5 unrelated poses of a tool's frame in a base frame.
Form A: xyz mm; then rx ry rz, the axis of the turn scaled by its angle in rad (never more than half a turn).
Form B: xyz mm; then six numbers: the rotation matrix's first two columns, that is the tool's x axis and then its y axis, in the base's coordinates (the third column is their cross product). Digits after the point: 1 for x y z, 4 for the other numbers.
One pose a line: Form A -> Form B
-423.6, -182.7, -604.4, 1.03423, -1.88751, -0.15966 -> -423.6, -182.7, -604.4, -0.1973, -0.7130, 0.6729, -0.5898, 0.6346, 0.4994
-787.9, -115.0, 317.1, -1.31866, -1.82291, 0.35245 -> -787.9, -115.0, 317.1, -0.0962, 0.8821, 0.4611, 0.6467, 0.4075, -0.6448
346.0, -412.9, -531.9, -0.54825, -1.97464, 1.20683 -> 346.0, -412.9, -531.9, -0.6310, 0.6805, 0.3725, -0.0211, 0.4649, -0.8851
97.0, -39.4, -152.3, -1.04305, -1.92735, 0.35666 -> 97.0, -39.4, -152.3, -0.2506, 0.7823, 0.5702, 0.5265, 0.6044, -0.5979
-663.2, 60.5, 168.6, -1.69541, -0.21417, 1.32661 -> -663.2, 60.5, 168.6, 0.3987, 0.6296, -0.6668, -0.3877, -0.5432, -0.7447
